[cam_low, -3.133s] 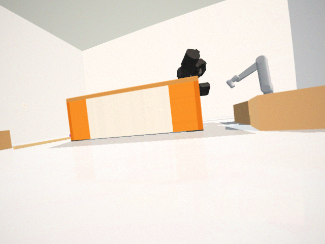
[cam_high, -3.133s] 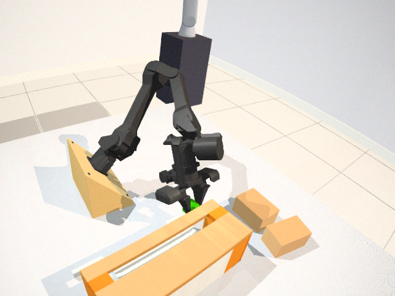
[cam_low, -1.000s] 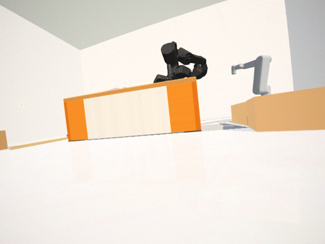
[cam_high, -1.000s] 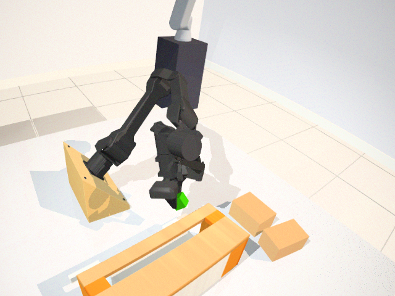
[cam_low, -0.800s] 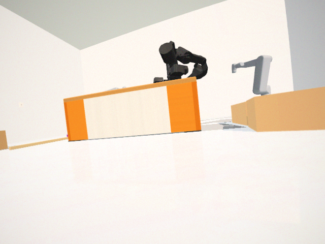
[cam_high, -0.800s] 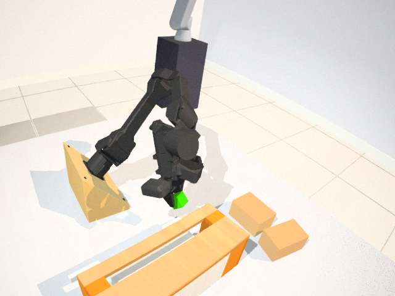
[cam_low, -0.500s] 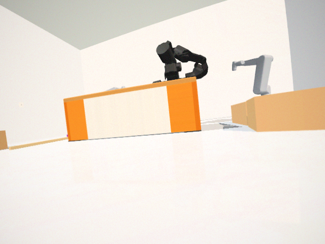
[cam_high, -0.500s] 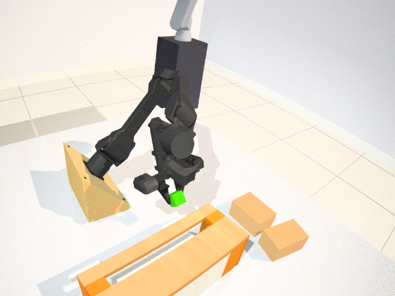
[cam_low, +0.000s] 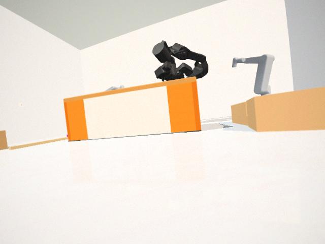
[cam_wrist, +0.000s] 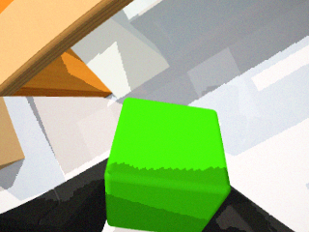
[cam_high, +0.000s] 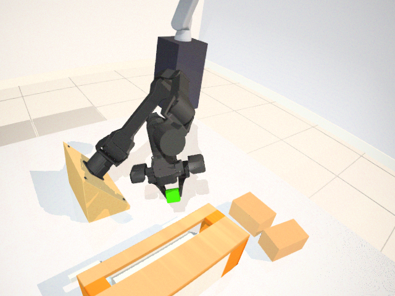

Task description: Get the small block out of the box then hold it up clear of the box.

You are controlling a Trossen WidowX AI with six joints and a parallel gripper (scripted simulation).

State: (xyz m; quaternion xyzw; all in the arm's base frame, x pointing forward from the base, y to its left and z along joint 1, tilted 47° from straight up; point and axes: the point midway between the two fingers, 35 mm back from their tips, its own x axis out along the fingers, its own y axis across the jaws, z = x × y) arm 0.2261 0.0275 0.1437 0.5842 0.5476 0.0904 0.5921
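The green block lies 1 cm to the right of my gripper tip and 1 cm above it.
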